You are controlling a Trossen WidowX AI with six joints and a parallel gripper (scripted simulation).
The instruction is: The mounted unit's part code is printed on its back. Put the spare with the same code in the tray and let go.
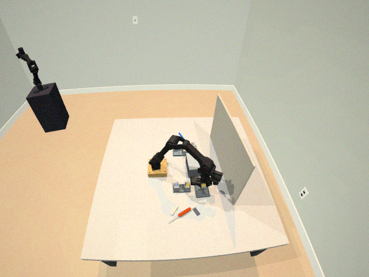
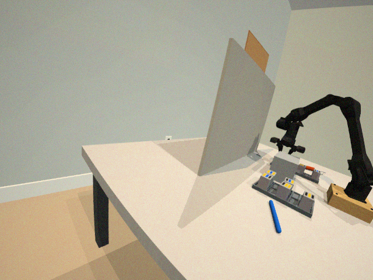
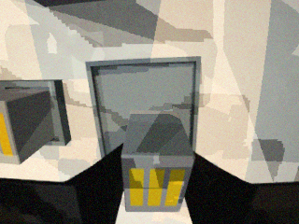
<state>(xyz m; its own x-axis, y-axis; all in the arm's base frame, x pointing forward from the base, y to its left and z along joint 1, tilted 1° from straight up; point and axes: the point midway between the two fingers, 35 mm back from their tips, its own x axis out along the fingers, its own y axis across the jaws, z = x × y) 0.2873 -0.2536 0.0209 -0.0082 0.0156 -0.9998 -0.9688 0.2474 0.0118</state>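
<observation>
Right now my gripper tip is 40 mm above the flat grey tray. The rest, counted from my gripper tip: tall grey panel 220 mm ahead, 190 mm above, 170 mm to the left; then rack 140 mm behind, 50 mm to the left, 30 mm below; then mounted unit 210 mm to the left, 10 mm above.
</observation>
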